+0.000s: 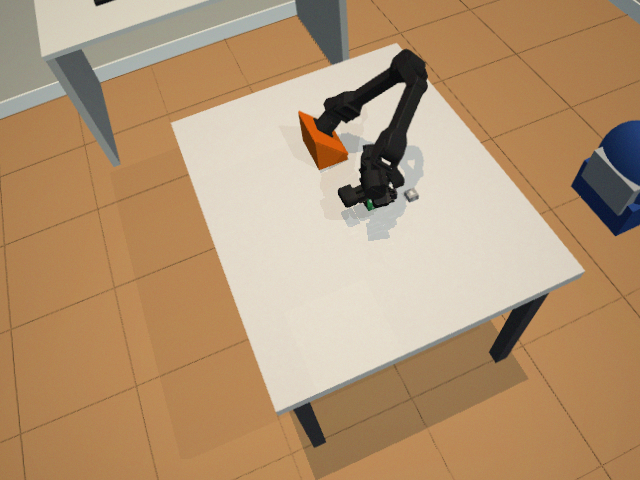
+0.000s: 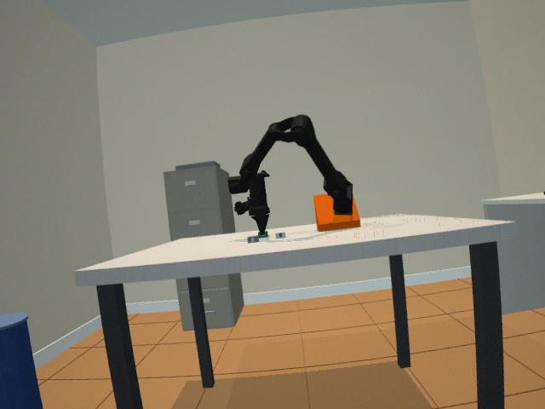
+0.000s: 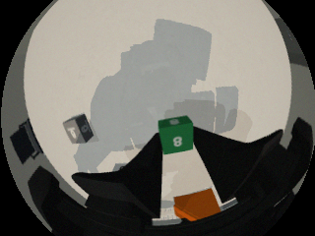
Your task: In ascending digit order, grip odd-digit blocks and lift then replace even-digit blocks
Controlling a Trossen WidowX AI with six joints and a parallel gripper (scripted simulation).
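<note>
My gripper tip is now right at the green block. The rest, counted from my gripper tip: white block 8 cm behind, 7 cm to the left; then grey block 13 cm to the left, 1 cm ahead.
</note>
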